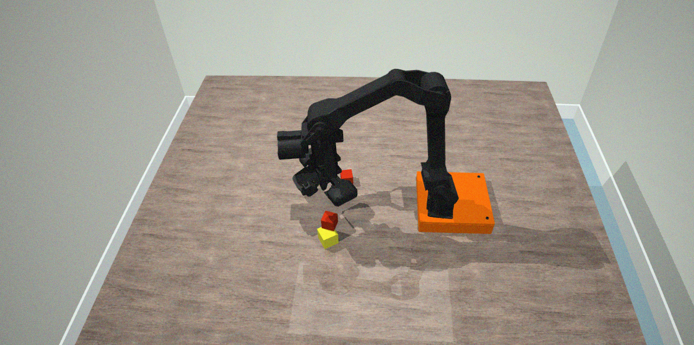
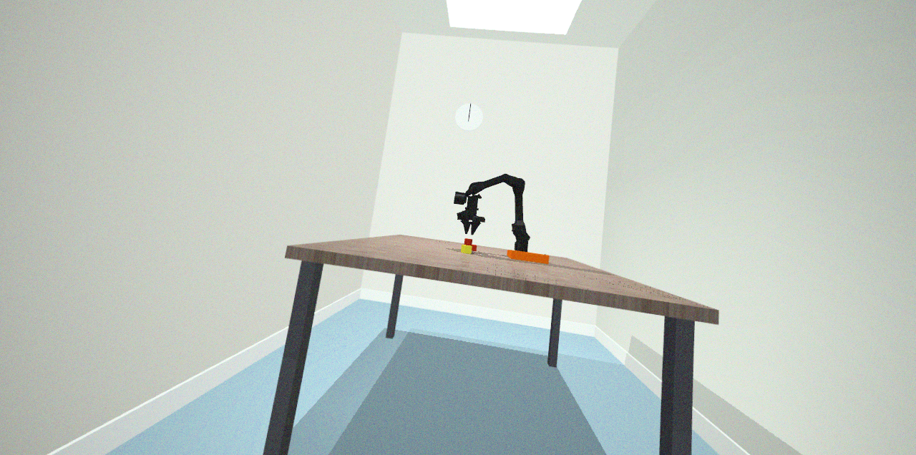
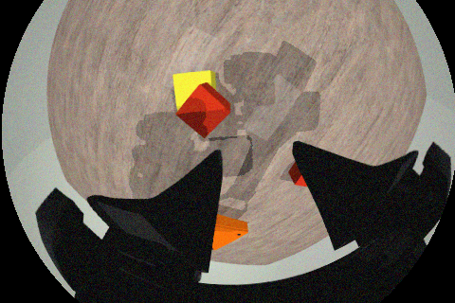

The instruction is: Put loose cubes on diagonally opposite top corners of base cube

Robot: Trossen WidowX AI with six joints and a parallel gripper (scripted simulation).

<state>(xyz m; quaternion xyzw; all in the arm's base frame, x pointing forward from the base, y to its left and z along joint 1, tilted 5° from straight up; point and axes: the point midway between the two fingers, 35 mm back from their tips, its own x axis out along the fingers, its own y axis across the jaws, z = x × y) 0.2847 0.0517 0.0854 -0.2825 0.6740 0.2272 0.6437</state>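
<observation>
Right now my gripper tip is 7 cm to the right of the yellow base cube, 7 cm above it and 1 cm past it.
</observation>
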